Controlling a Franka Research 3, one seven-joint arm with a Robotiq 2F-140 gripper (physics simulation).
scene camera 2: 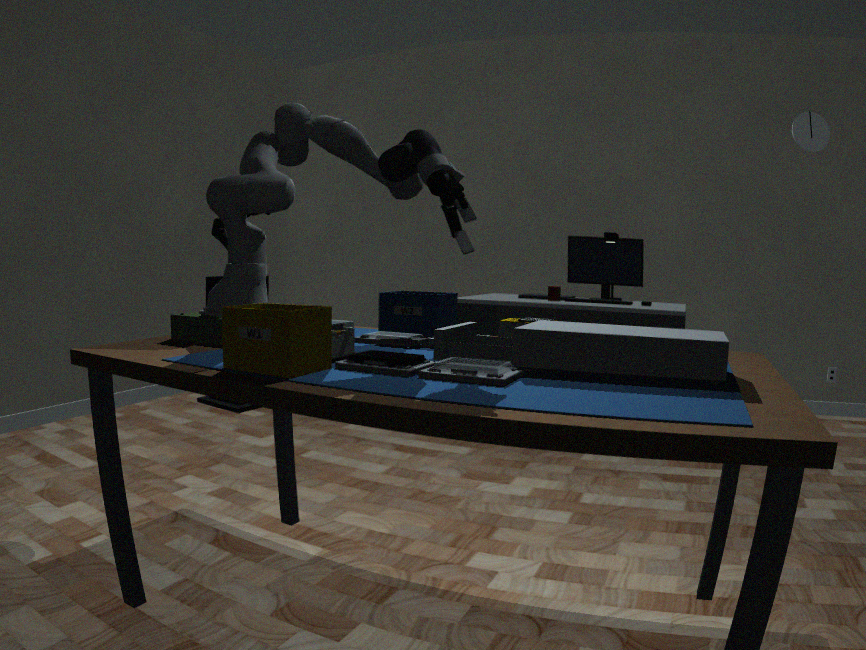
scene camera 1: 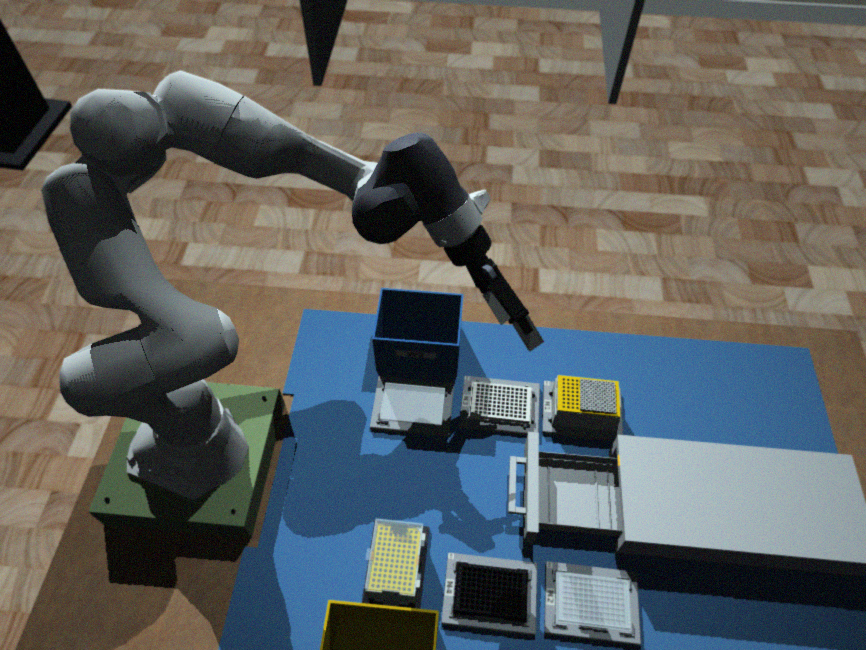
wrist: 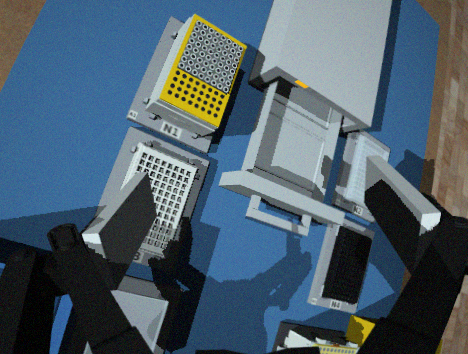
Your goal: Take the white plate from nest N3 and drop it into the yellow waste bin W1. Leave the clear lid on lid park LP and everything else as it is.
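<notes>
The white plate point(scene camera 1: 500, 401) point(wrist: 172, 192) with a grid of holes sits in nest N3 point(scene camera 1: 467, 393) point(wrist: 121, 161). My gripper point(scene camera 1: 517, 325) point(scene camera 2: 466, 229) point(wrist: 257, 187) is open and empty, tilted and well above the table. In the wrist view its left finger covers part of the plate and nest. The clear lid point(scene camera 1: 416, 403) point(wrist: 145, 310) lies on lid park LP point(scene camera 1: 378, 421) point(wrist: 135, 286), beside N3. The yellow waste bin W1 point(scene camera 1: 381, 627) point(scene camera 2: 276, 340) point(wrist: 359, 327) stands on the opposite side of the mat, partly cut off in scene camera 1.
A blue bin point(scene camera 1: 417, 356) point(scene camera 2: 418, 311) stands behind the lid park. N1 holds a tall yellow-topped rack point(scene camera 1: 587, 395) point(wrist: 202, 72). A grey box point(scene camera 1: 734, 496) point(scene camera 2: 619, 349) has its drawer open. A black plate point(scene camera 1: 491, 593), a clear plate point(scene camera 1: 594, 601) and a yellow-dotted rack point(scene camera 1: 395, 558) stand near W1.
</notes>
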